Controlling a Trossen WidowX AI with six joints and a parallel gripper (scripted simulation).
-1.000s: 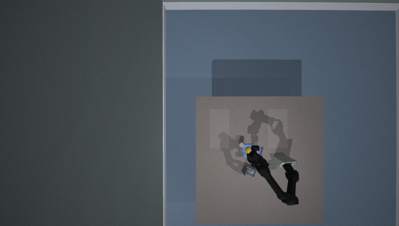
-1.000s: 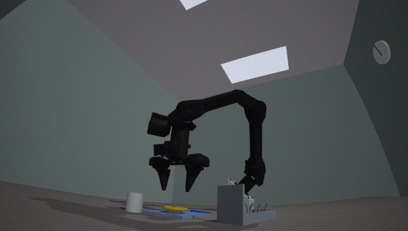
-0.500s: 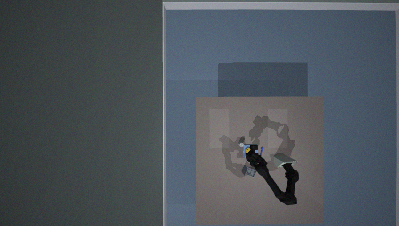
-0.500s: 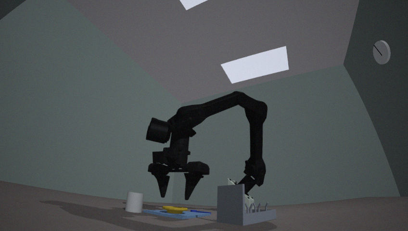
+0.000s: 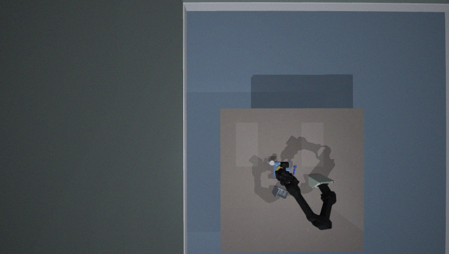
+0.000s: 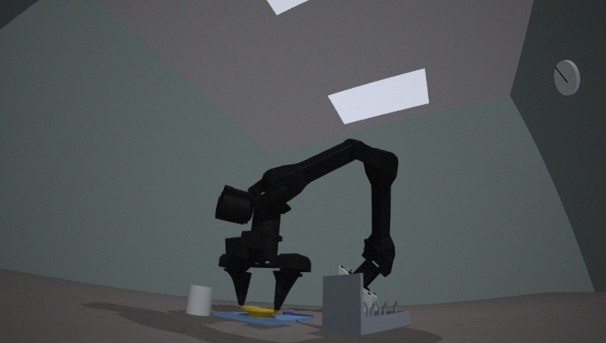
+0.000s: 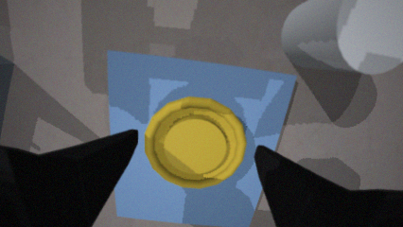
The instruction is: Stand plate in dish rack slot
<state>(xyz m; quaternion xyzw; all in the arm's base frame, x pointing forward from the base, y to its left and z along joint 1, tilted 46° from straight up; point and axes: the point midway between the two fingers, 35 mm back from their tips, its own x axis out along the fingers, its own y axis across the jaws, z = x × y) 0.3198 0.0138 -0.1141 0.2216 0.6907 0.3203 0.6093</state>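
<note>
The yellow plate lies 10 mm below my gripper tip. The rest, counted from my gripper tip: blue mat (20 mm below, 20 mm behind); white cup (90 mm ahead, 60 mm to the right); grey dish rack (200 mm to the left, 30 mm behind).
</note>
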